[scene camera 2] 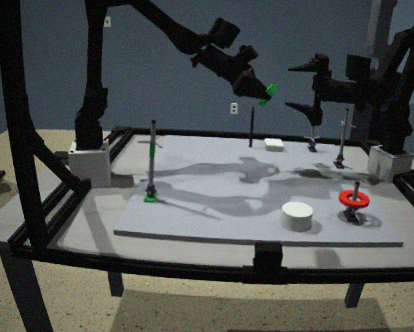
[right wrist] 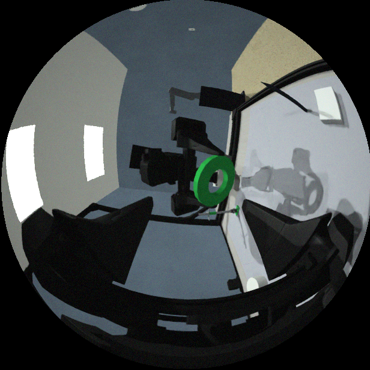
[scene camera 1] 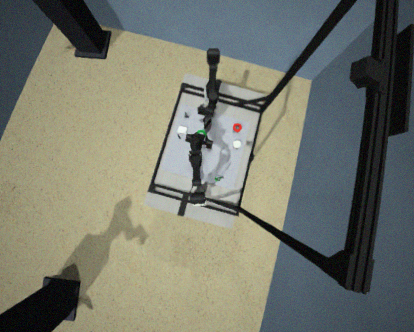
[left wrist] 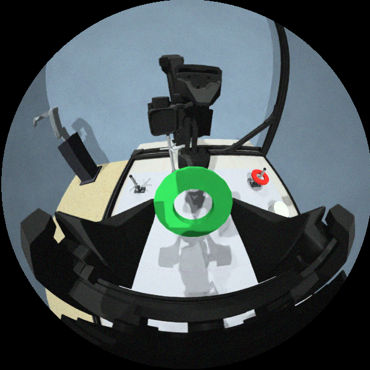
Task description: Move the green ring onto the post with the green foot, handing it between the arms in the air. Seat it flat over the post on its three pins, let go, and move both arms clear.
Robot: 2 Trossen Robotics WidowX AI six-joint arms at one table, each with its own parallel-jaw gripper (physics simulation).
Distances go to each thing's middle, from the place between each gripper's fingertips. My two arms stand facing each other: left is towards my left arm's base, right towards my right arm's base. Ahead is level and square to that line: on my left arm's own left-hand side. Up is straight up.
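Scene:
Here is the green ring (left wrist: 190,177), and my right hand is 30 mm above it, 20 mm short of it and 40 mm to the right of it.
The green ring is right at my left hand. Going by its middle, the ring is nearer to my left hand than to my right hand.

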